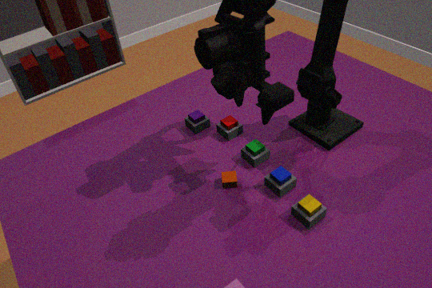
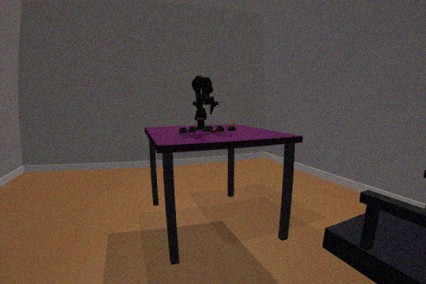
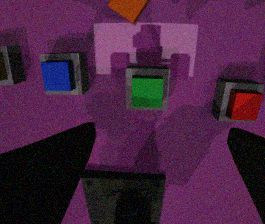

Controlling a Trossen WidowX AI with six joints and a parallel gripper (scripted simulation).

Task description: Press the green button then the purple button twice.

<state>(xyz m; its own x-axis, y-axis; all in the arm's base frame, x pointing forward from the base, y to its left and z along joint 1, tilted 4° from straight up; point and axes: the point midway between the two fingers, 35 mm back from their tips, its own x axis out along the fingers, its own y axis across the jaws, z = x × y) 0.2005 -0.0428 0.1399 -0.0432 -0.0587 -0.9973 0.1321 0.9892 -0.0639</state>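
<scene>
Now: gripper tip 90 mm above the green button and 10 mm to the right of it. The rest, counted from my gripper tip: orange block: 110 mm below, 100 mm ahead, 20 mm to the left; then red button: 100 mm to the right, 90 mm below, 20 mm behind; then blue button: 100 mm to the left, 90 mm below, 30 mm ahead.
</scene>
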